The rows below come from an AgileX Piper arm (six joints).
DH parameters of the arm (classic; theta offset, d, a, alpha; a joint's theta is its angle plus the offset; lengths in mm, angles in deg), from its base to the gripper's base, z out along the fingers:
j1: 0 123 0 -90
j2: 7.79 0 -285.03 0
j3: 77.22 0 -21.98 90
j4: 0 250.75 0 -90
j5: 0 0 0 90
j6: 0 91 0 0
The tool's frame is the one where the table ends.
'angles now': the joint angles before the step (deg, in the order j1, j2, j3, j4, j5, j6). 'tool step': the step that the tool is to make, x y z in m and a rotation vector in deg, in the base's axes. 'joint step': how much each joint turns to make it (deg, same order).
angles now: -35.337, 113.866, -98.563, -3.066, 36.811, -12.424
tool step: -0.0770, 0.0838, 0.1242, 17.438, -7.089, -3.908
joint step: 1.171, -21.402, 0.978, 13.026, 23.950, 8.581
